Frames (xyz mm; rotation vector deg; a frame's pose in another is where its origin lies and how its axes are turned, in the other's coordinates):
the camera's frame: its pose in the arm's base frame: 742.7 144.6 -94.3 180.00 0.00 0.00
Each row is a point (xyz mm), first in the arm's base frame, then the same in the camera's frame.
Working: the arm's base frame: its pose in the camera's frame: -742.7 144.6 -94.3 180.00 0.00 0.00

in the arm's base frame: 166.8 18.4 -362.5
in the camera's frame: -575.9 126.2 268.2
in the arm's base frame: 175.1 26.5 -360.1
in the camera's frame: -567.6 118.1 265.8
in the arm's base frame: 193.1 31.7 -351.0
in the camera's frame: -549.6 112.9 256.7
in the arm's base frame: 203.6 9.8 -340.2
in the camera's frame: -539.1 134.8 245.9
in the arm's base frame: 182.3 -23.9 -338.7
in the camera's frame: -560.4 168.5 244.4
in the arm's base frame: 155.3 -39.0 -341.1
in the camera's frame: -587.4 183.6 246.8
